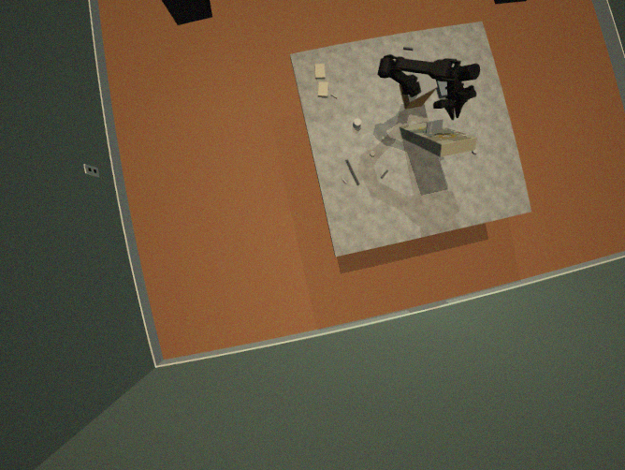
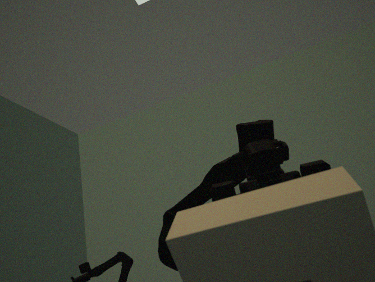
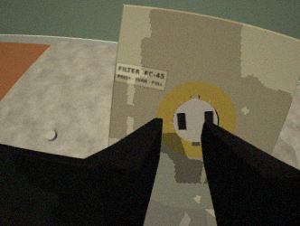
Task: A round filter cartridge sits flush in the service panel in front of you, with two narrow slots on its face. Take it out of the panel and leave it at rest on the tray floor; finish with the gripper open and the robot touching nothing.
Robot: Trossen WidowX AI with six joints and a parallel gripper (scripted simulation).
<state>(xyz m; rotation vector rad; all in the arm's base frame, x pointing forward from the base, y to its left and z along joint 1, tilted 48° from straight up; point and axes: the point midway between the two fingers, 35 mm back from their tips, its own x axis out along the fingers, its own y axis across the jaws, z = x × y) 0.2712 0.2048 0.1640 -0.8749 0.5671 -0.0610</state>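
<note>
My gripper tip is 8 cm above the round filter cartridge, 7 cm short of it and 1 cm to the left of it. From my gripper tip the other things lie so: grey square tray (36 cm behind, 34 cm below, 26 cm to the left).
</note>
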